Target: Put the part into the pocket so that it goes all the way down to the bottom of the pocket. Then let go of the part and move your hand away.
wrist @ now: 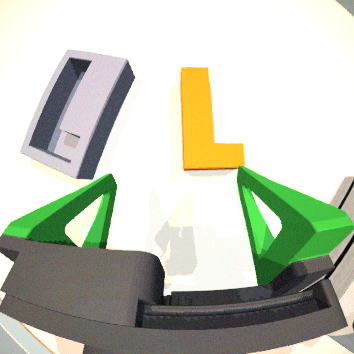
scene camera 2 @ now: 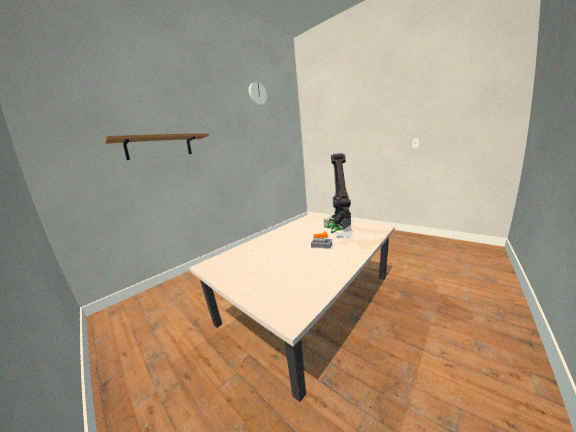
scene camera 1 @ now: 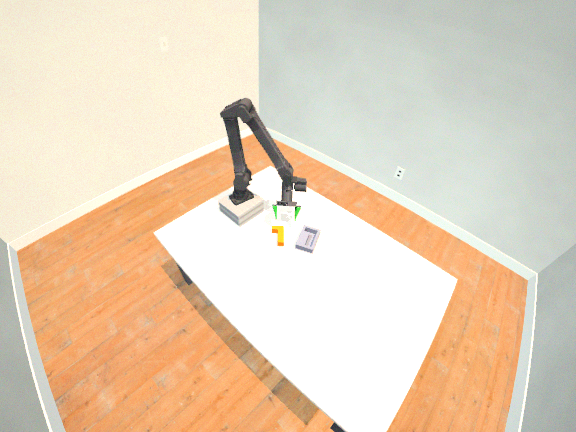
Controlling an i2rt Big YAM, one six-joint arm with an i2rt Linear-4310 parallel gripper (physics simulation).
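Places are measured from the arm's base along level axes (x up, y ahead, z left), in centimetres.
Pixels of known places: gripper, fingertip midpoint: [wrist: 173, 175] [scene camera 2: 329, 230] [scene camera 1: 285, 220]; arm's base, origin of the base link: [scene camera 1: 241, 197].
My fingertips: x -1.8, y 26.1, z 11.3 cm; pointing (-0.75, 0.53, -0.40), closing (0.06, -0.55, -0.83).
Observation:
Ahead of a thing's pixels: the offset from my fingertips to its top centre. "pt": to the spot under its first point. Level surfaces: height alone.
The orange L-shaped part @[dx -3.4, dy +3.0, dz -6.7 cm] [scene camera 1: 280, 236] [scene camera 2: 320, 235] [wrist: 196, 115] lies flat on the table. In the wrist view its long leg points up the picture and its short foot points right. The grey block @[dx -2.7, dy +13.3, dz +4.8 cm] [scene camera 1: 314, 240] [scene camera 2: 321, 245] [wrist: 96, 100] with the empty L-shaped pocket @[pt dx -4.6, dy +15.6, dz +7.2 cm] [wrist: 54, 110] stands apart from the part, to its left in the wrist view and slightly turned. My gripper [scene camera 1: 286, 218] [scene camera 2: 333, 227] [wrist: 173, 175] is open and empty, with its green fingers wide apart. It hangs above the table on the robot-base side of the part; the right fingertip shows beside the foot's corner in the wrist view.
The arm's base stands on a layered grey plinth [scene camera 1: 241, 209] at the table's @[dx -6.3 cm] [scene camera 1: 325, 310] [scene camera 2: 260, 280] far end. A wooden wall shelf [scene camera 2: 157, 137] and a round clock [scene camera 2: 258, 93] are on the wall, away from the table.

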